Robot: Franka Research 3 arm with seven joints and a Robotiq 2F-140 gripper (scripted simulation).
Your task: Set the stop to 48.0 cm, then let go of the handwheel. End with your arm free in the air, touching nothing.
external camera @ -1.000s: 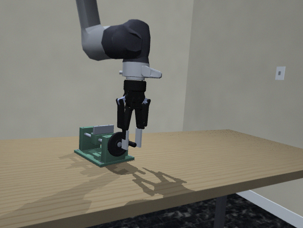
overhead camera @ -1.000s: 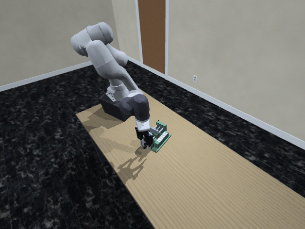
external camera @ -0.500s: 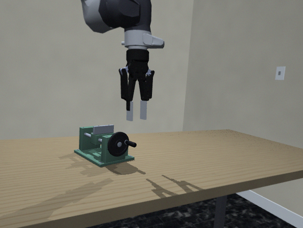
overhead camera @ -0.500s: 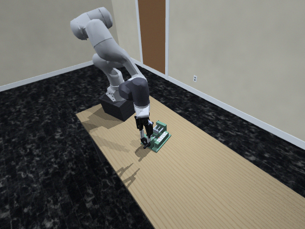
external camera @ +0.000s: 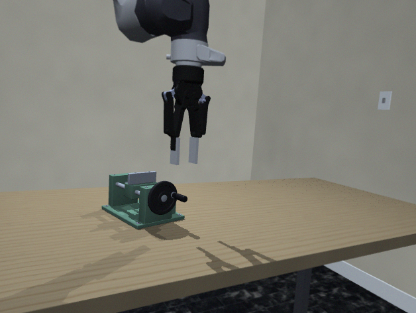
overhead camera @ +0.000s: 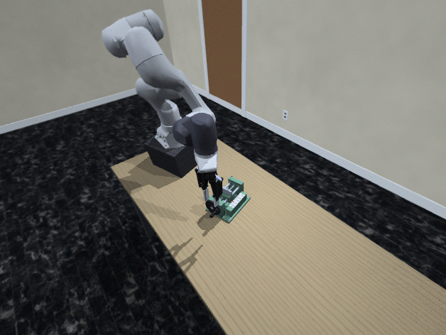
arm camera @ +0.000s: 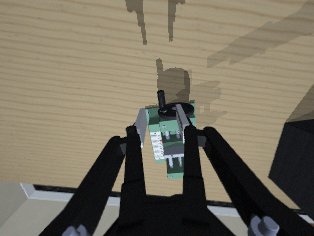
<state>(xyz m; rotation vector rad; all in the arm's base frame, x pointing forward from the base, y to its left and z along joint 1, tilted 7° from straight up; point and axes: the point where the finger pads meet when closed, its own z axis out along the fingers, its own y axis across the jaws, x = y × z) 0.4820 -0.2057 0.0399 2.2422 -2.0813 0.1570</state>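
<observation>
The black handwheel is 120 mm below my hand, 20 mm to the left of it and 10 mm behind it. Also, from my hand: stop block 130 mm to the left, 110 mm below, 30 mm behind.
</observation>
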